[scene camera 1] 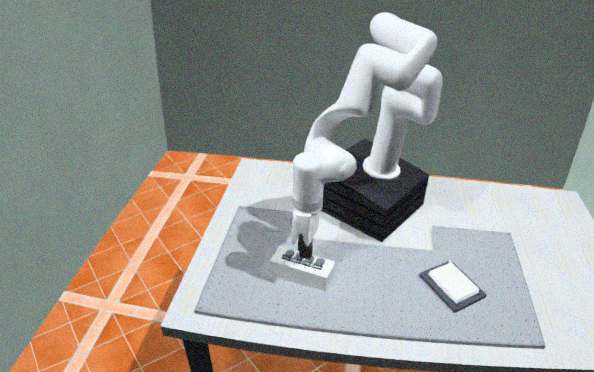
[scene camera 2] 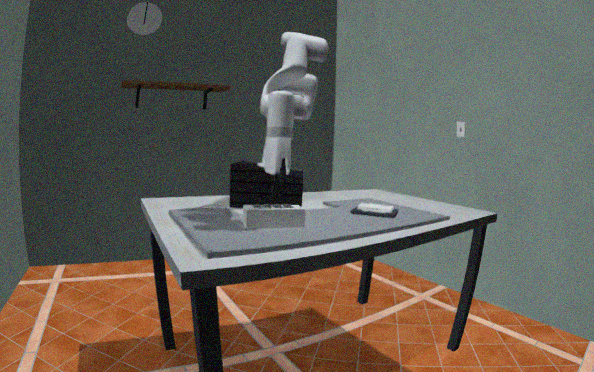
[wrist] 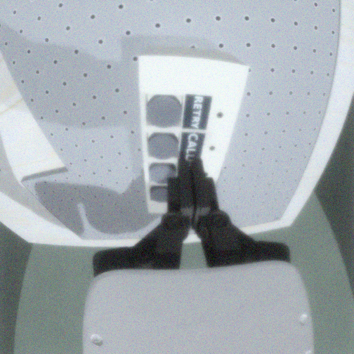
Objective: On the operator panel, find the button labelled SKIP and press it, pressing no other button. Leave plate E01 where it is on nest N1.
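Where they show: gripper, fingertip midpoint: (scene camera 1: pixel 305 256) (scene camera 2: pixel 276 199); arm's base at its link origin: (scene camera 1: pixel 381 168).
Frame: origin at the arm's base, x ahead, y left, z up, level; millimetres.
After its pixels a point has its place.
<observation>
The pale operator panel (scene camera 1: pixel 300 278) @(x 467, y -113, z -110 mm) (scene camera 2: pixel 275 218) @(x 467, y -124, z -104 mm) (wrist: pixel 192 75) has a row of grey round buttons. In the wrist view the labels of the RETRY button (wrist: pixel 164 111) and the CALL button (wrist: pixel 163 146) show. The SKIP button (wrist: pixel 161 173) is third; its label is hidden behind the fingers, as is that of the last button (wrist: pixel 159 194). My gripper (scene camera 1: pixel 305 256) @(x 434, y -112, z -56 mm) (wrist: pixel 187 172) is shut and empty, with its tips over the label strip, beside the buttons; I cannot tell their exact height. Plate E01 (scene camera 1: pixel 454 281) @(x 338, y 298, z -107 mm) (scene camera 2: pixel 375 207) @(x 357, y 281, z -105 mm) is white and lies on dark nest N1 (scene camera 1: pixel 466 303) @(x 401, y 341, z -119 mm) (scene camera 2: pixel 374 213) @(x 383, y 261, z -121 mm).
The panel and nest are on a grey perforated mat (scene camera 1: pixel 375 305) @(x 475, y 102, z -131 mm) (scene camera 2: pixel 225 245) @(x 613, y -288, z -131 mm) on the table (scene camera 1: pixel 182 320) @(x 699, y -355, z -144 mm) (scene camera 2: pixel 172 260) @(x 662, y -415, z -148 mm). The arm's black base (scene camera 1: pixel 382 220) @(x 194, y 51, z -62 mm) (scene camera 2: pixel 245 185) @(x 120, y -137, z -57 mm) stands behind the panel. The nest is well to the panel's right in both scene views.
</observation>
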